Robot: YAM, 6 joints.
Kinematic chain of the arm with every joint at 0, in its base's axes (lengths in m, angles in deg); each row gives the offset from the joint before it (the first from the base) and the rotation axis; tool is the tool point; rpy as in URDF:
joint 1: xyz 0 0 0.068 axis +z
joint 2: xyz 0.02 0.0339 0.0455 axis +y
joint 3: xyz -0.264 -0.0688 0 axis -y
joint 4: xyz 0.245 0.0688 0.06 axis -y
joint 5: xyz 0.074 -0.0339 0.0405 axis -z
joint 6: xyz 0.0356 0 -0.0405 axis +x
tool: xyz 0 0 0 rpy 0 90 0
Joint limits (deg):
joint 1: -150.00..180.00
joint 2: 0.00..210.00
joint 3: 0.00..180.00
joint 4: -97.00..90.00
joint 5: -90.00..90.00
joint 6: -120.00..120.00
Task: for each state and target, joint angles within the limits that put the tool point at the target. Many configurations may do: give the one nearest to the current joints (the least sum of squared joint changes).
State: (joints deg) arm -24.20 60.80 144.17 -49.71 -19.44 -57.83
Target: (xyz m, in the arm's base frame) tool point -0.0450 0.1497 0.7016
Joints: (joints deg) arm -68.92 67.76 164.18 -12.34 -19.46 -57.83
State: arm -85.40 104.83 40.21 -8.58 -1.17 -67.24
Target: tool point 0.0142 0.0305 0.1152
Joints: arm -99.68 149.54 0.00 -54.27 -14.43 -67.24
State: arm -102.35 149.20 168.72 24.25 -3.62 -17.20
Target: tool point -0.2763 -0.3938 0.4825
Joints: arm -125.23 156.07 180.00 55.47 -2.41 -17.20
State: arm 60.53 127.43 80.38 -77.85 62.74 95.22
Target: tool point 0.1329 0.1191 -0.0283
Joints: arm 51.74 153.43 52.29 -73.93 59.31 95.22
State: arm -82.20 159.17 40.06 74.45 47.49 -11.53
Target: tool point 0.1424 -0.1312 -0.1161
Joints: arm -35.63 163.21 28.91 72.54 41.69 -11.53
